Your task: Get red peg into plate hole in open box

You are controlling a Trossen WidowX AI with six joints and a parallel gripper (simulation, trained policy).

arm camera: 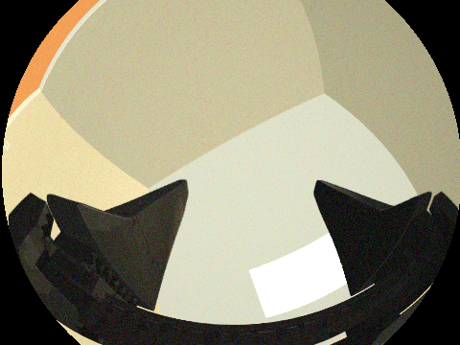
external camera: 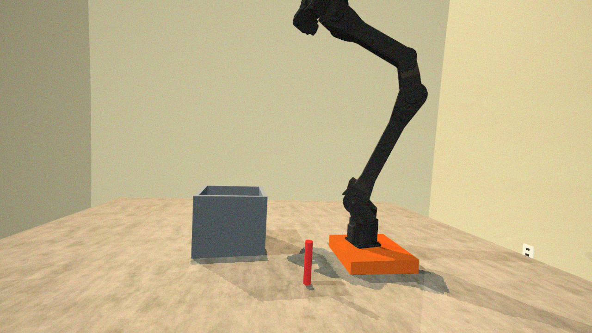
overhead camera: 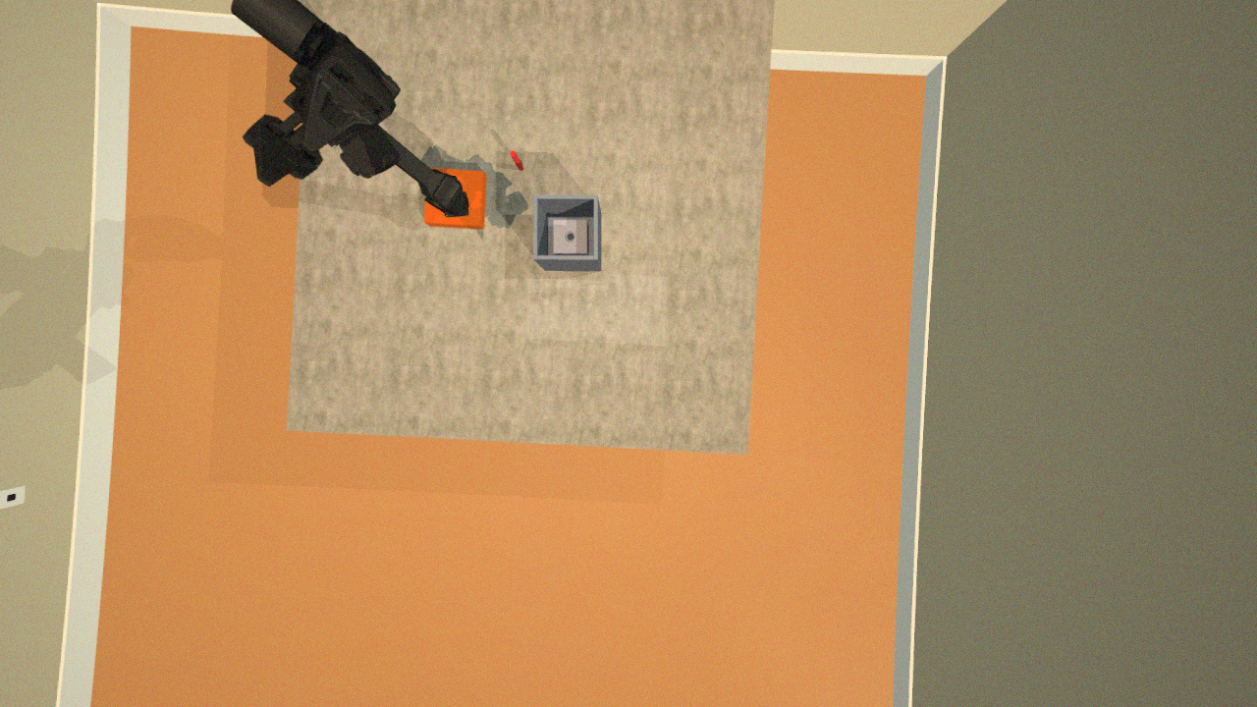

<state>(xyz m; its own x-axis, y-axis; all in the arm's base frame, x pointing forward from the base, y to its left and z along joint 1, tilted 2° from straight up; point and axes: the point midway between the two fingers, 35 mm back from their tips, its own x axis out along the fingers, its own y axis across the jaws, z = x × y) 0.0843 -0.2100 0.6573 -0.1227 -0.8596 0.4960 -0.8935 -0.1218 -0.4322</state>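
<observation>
Right now my gripper tip is 9 cm short of the red peg, 32 cm to the right of it and 67 cm above it. Also, from my gripper tip: pale plate (21 cm ahead, 10 cm to the left, 66 cm below).
</observation>
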